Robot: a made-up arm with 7 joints.
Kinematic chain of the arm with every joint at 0, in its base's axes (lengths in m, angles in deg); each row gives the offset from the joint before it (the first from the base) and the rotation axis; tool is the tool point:
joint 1: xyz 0 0 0 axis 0 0.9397 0.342
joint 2: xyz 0 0 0 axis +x
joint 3: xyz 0 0 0 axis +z
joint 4: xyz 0.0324 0 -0.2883 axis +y
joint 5: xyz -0.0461 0 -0.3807 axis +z
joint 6: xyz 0 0 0 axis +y
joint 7: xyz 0 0 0 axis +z
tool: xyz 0 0 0
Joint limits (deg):
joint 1: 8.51..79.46
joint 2: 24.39..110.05
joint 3: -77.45..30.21
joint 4: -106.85..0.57
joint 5: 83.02..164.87
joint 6: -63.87..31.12
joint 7: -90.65..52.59
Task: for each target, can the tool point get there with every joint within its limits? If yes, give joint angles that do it. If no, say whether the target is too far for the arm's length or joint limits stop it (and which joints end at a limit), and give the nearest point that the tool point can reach.
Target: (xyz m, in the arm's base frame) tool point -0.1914 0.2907 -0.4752
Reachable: yes | joints 60.01 40.19 -7.19 -71.99 103.23 -15.45 -16.79
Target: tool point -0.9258 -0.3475 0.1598
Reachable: no: too far | nearest point -0.6409 -0.0509 -0.1842 | short by 0.536 m
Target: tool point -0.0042 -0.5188 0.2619
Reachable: no: joint limits stop it (at a limit: joint 1, joint 2, joint 3, joint 4) | nearest point -0.2315 -0.3134 -0.2563 | short by 0.602 m
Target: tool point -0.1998 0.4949 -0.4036
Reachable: yes | joints 34.57 56.03 -24.83 -26.60 97.89 23.16 16.20
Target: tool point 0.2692 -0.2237 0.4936
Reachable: no: joint limits stop it (at a limit: joint 1, joint 2, joint 3, joint 4) | nearest point 0.3811 0.1566 0.2186 | short by 0.482 m
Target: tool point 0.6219 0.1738 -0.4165
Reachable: no: too far | nearest point 0.3610 0.1513 -0.3537 | short by 0.269 m
